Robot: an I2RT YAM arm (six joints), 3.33 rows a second.
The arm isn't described. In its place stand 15 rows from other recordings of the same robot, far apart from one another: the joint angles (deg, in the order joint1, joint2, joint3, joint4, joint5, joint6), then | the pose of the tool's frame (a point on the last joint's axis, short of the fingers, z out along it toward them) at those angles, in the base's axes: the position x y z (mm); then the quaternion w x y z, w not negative.
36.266 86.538 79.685 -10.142 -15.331 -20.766 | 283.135 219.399 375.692 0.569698 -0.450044 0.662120 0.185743
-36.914 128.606 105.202 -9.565 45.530 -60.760 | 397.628 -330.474 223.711 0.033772 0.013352 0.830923 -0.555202
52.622 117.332 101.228 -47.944 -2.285 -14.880 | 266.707 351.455 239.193 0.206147 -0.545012 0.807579 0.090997
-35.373 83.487 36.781 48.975 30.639 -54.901 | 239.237 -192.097 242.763 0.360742 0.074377 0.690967 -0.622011
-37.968 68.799 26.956 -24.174 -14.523 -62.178 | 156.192 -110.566 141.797 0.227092 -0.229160 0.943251 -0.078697
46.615 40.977 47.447 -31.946 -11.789 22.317 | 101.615 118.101 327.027 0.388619 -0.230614 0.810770 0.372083
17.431 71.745 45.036 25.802 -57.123 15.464 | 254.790 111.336 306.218 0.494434 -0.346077 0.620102 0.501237
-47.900 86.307 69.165 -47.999 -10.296 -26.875 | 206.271 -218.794 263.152 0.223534 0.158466 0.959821 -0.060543
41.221 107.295 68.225 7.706 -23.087 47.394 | 304.956 285.726 202.172 0.221435 -0.051846 0.858316 0.459970
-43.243 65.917 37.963 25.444 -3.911 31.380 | 195.595 -180.619 287.878 0.689895 0.418875 0.588549 -0.046893
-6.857 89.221 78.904 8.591 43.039 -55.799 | 362.633 -68.079 389.616 0.416506 -0.044065 0.713488 -0.561708
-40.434 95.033 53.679 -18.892 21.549 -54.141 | 234.988 -217.409 166.658 0.038329 -0.065644 0.948384 -0.307879
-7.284 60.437 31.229 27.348 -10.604 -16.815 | 240.688 -24.160 272.411 0.691162 -0.123484 0.707604 -0.079647
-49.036 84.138 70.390 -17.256 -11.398 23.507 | 227.304 -251.084 320.084 0.496947 0.472957 0.727173 -0.023960
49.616 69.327 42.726 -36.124 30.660 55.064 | 156.805 156.331 211.456 0.342323 0.106806 0.933208 0.023038
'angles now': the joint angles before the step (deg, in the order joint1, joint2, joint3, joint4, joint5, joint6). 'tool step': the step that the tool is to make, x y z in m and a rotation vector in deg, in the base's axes. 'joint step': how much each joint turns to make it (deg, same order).
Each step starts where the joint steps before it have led.
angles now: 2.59 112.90 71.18 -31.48 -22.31 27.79
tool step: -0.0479 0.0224 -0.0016 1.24 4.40 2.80
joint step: 4.13 -7.37 -10.33 -0.61 -1.19 1.84
